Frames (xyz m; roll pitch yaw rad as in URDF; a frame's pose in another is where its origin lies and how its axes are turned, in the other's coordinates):
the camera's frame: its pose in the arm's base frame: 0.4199 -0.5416 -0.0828 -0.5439 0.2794 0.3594
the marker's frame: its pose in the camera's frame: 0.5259 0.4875 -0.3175 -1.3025 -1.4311 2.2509
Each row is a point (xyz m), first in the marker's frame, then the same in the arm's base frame.
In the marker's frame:
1: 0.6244 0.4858 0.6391
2: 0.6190 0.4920 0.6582
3: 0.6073 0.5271 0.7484
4: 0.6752 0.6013 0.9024
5: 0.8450 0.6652 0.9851
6: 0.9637 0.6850 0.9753
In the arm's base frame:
1: 0.0276 -0.2562 0.0540
2: 0.0187 -0.2739 0.0600
3: -0.0303 -0.3490 0.0983
4: -0.1356 -0.4221 0.2303
5: -0.2274 -0.3775 0.4016
6: -0.2555 -0.2954 0.4855

